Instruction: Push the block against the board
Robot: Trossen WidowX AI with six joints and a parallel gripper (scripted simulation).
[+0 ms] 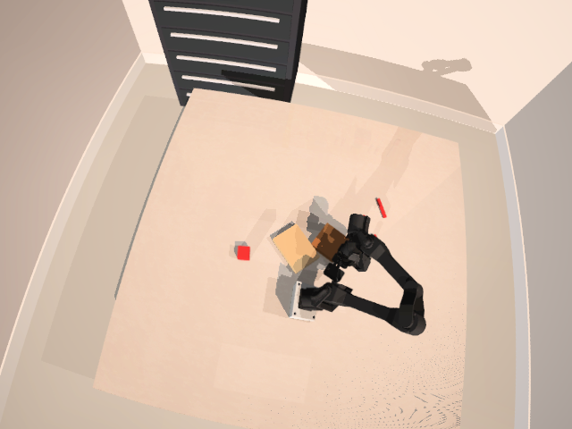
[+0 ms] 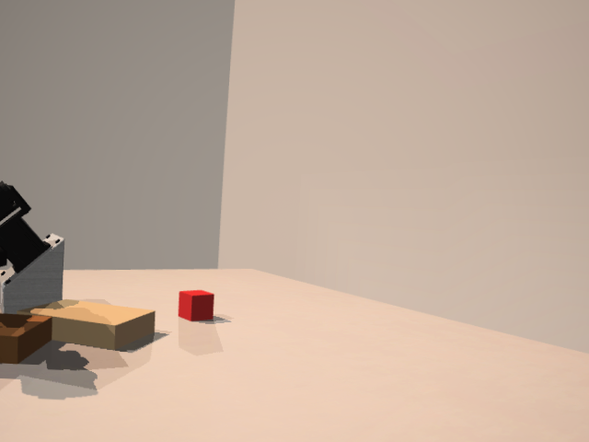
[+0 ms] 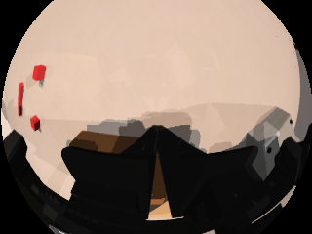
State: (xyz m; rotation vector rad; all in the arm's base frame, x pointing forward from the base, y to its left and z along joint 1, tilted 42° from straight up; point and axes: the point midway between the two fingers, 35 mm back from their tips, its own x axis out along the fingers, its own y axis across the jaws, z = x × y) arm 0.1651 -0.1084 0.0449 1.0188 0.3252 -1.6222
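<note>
The square block is 60 mm ahead of my gripper tip, 40 mm to the left of it and 10 mm above it. Round my gripper tip: thin red stick 240 mm ahead, 150 mm to the right; red cube 30 mm behind, 340 mm to the left, 10 mm above; board 20 mm ahead, 160 mm to the left, 10 mm above.
</note>
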